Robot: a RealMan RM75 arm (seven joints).
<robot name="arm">
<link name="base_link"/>
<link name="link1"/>
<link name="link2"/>
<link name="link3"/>
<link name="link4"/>
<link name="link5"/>
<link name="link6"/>
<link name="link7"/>
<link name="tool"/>
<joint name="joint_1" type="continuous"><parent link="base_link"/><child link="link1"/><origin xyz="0.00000 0.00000 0.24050"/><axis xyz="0 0 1"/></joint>
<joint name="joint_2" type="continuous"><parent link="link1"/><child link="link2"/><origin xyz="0.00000 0.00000 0.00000"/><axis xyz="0 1 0"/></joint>
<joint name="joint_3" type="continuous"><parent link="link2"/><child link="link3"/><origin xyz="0.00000 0.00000 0.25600"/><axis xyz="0 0 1"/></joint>
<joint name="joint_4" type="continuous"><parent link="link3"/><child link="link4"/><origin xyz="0.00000 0.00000 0.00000"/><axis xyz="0 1 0"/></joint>
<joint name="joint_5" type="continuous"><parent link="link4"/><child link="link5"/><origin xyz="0.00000 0.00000 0.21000"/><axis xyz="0 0 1"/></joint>
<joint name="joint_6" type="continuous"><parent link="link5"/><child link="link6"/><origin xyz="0.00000 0.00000 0.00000"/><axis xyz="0 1 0"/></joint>
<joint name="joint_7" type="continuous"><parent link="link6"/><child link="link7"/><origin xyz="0.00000 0.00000 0.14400"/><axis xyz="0 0 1"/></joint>
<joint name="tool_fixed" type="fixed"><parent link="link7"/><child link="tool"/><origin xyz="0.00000 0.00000 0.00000"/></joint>
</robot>
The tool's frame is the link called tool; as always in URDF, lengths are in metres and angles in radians. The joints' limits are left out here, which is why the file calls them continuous.
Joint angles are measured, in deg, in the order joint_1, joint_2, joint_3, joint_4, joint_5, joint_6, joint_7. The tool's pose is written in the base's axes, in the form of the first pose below.
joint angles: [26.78, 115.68, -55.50, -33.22, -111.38, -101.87, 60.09]
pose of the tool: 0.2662 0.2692 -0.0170 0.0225 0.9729 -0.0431 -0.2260
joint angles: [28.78, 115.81, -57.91, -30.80, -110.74, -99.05, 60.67]
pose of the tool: 0.2615 0.2752 -0.0285 0.0313 0.9749 -0.0483 -0.2149
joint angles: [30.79, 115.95, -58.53, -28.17, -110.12, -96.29, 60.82]
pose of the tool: 0.2573 0.2830 -0.0370 0.0272 0.9757 -0.0551 -0.2105
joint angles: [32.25, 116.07, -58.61, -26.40, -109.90, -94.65, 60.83]
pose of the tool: 0.2540 0.2882 -0.0423 0.0249 0.9760 -0.0586 -0.2082
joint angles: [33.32, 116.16, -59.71, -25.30, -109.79, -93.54, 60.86]
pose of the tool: 0.2514 0.2902 -0.0475 0.0307 0.9774 -0.0572 -0.2012
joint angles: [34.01, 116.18, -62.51, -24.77, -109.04, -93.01, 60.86]
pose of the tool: 0.2488 0.2887 -0.0529 0.0459 0.9791 -0.0501 -0.1916
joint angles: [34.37, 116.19, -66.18, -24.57, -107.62, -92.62, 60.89]
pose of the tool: 0.2465 0.2855 -0.0584 0.0632 0.9802 -0.0419 -0.1827
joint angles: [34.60, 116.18, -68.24, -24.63, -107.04, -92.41, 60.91]
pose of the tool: 0.2453 0.2839 -0.0611 0.0733 0.9811 -0.0356 -0.1757
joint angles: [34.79, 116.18, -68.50, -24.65, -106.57, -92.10, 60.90]
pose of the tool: 0.2439 0.2855 -0.0614 0.0709 0.9812 -0.0339 -0.1764
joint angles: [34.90, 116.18, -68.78, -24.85, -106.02, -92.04, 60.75]
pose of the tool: 0.2421 0.2868 -0.0613 0.0692 0.9810 -0.0301 -0.1786
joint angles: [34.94, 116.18, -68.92, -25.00, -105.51, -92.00, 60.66]
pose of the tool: 0.2407 0.2879 -0.0610 0.0670 0.9807 -0.0280 -0.1814
